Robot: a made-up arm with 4 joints. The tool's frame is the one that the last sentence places.
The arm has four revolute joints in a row. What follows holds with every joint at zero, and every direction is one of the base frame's. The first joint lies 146.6 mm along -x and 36 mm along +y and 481.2 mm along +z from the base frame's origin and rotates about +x. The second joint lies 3.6 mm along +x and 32.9 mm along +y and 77.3 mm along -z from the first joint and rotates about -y. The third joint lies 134.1 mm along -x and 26.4 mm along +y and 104.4 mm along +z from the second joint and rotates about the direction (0.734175, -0.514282, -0.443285). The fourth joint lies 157.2 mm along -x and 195.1 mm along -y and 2 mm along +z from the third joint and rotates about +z. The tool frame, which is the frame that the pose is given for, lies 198.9 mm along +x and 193.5 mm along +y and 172.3 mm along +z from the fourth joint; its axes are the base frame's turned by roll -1.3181, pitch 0.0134 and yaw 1.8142 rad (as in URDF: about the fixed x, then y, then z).
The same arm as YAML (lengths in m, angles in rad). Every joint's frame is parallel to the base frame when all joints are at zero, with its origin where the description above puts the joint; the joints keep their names.
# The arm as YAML. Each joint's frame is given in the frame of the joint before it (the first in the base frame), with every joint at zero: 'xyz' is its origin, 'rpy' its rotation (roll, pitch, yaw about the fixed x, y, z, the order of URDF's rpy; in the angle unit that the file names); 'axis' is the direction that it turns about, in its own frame. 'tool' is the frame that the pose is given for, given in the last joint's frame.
units:
  length: m
  angle: rad
joints:
  - name: joint 1
    type: revolute
    origin:
      xyz: [-0.1466, 0.036, 0.4812]
      rpy: [0.0, 0.0, 0.0]
    axis: [1.0, 0.0, 0.0]
  - name: joint 2
    type: revolute
    origin:
      xyz: [0.0036, 0.0329, -0.0773]
      rpy: [0.0, 0.0, 0.0]
    axis: [0.0, -1.0, 0.0]
  - name: joint 3
    type: revolute
    origin:
      xyz: [-0.1341, 0.0264, 0.1044]
      rpy: [0.0, 0.0, 0.0]
    axis: [0.734175, -0.514282, -0.443285]
  - name: joint 4
    type: revolute
    origin:
      xyz: [-0.1572, -0.1951, 0.002]
      rpy: [0.0, 0.0, 0.0]
    axis: [0.0, 0.0, 1.0]
tool:
  origin:
    xyz: [0.1989, 0.1935, 0.1723]
    rpy: [-1.3181, 0.0134, 1.8142]

